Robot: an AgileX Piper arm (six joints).
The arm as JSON. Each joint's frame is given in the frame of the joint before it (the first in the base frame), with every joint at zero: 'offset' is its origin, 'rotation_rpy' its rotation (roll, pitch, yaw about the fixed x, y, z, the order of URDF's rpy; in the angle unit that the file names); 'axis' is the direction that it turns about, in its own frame. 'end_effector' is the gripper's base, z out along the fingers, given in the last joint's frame.
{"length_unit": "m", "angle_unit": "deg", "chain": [
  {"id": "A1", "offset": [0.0, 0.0, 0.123], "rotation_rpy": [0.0, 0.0, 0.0], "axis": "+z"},
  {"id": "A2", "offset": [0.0, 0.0, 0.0], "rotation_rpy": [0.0, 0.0, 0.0], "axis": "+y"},
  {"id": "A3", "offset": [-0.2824, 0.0, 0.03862], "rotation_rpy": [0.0, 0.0, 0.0], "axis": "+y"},
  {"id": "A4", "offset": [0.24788, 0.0, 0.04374], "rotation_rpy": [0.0, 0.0, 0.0], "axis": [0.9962, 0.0, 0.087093]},
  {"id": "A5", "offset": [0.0, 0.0, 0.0], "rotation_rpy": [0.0, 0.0, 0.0], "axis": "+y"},
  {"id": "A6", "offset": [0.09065, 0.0, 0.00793], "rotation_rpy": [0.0, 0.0, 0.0], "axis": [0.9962, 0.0, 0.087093]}
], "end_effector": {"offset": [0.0, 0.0, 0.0], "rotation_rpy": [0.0, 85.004, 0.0]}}
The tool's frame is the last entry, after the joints.
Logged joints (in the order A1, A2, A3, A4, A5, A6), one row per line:
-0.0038 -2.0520 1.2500 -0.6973 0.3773 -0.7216
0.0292 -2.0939 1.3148 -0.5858 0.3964 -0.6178
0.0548 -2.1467 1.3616 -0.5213 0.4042 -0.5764
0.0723 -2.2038 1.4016 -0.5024 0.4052 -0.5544
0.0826 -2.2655 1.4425 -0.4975 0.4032 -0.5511
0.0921 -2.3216 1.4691 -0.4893 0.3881 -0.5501
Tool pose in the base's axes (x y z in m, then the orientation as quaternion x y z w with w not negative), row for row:
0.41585 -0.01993 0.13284 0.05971 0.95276 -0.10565 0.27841
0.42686 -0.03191 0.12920 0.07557 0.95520 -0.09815 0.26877
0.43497 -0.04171 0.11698 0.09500 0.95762 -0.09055 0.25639
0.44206 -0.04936 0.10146 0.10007 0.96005 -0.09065 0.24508
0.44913 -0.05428 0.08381 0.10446 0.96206 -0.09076 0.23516
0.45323 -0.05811 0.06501 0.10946 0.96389 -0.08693 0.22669
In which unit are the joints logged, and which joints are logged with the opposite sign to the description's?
The joints are logged in radians. Opposite sign: A1, A2, A3, A6.
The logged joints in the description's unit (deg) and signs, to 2 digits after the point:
0.22 117.57 -71.62 -39.95 21.62 41.34
-1.67 119.97 -75.33 -33.56 22.71 35.40
-3.14 123.00 -78.01 -29.87 23.16 33.03
-4.14 126.27 -80.31 -28.79 23.22 31.76
-4.73 129.80 -82.65 -28.50 23.10 31.58
-5.28 133.02 -84.17 -28.03 22.24 31.52

